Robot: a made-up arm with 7 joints. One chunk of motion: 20 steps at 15 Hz.
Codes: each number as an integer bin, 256 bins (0 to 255) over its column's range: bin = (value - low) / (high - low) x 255, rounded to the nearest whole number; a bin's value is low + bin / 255 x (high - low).
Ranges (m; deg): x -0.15..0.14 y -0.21..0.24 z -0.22..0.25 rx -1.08..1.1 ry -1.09..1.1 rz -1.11..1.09
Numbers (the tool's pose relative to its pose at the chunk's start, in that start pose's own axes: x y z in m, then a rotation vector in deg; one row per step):
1: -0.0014 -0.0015 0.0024 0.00 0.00 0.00
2: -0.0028 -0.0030 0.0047 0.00 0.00 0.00
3: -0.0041 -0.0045 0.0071 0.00 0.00 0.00
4: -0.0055 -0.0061 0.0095 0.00 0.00 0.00
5: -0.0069 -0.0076 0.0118 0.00 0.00 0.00
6: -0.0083 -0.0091 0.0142 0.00 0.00 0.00
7: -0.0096 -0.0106 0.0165 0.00 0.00 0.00
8: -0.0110 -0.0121 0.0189 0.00 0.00 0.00
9: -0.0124 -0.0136 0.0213 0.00 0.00 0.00
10: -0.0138 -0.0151 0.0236 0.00 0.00 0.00
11: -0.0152 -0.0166 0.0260 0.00 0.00 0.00
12: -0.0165 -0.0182 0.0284 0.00 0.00 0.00
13: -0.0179 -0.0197 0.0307 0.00 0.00 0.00
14: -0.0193 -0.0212 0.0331 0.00 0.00 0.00
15: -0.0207 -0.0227 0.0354 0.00 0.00 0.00
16: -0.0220 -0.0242 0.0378 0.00 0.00 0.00
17: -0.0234 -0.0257 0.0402 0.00 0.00 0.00
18: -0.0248 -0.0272 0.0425 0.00 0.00 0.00
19: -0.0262 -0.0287 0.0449 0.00 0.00 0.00
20: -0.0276 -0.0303 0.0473 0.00 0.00 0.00
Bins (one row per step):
1: 131 118 121 126 127 129
2: 129 117 122 126 127 129
3: 128 116 123 126 127 129
4: 127 116 125 126 127 129
5: 126 115 126 126 127 129
6: 125 114 127 126 127 129
7: 123 113 128 126 127 129
8: 122 112 130 126 127 129
9: 121 111 131 126 127 129
10: 120 110 132 126 127 129
11: 119 110 133 126 127 129
12: 117 109 135 126 127 129
13: 116 108 136 126 127 129
14: 115 107 137 126 127 129
15: 114 106 139 126 127 129
16: 113 105 140 126 127 129
17: 111 104 141 126 127 129
18: 110 104 142 126 127 129
19: 109 103 144 126 127 129
20: 108 102 145 126 127 129

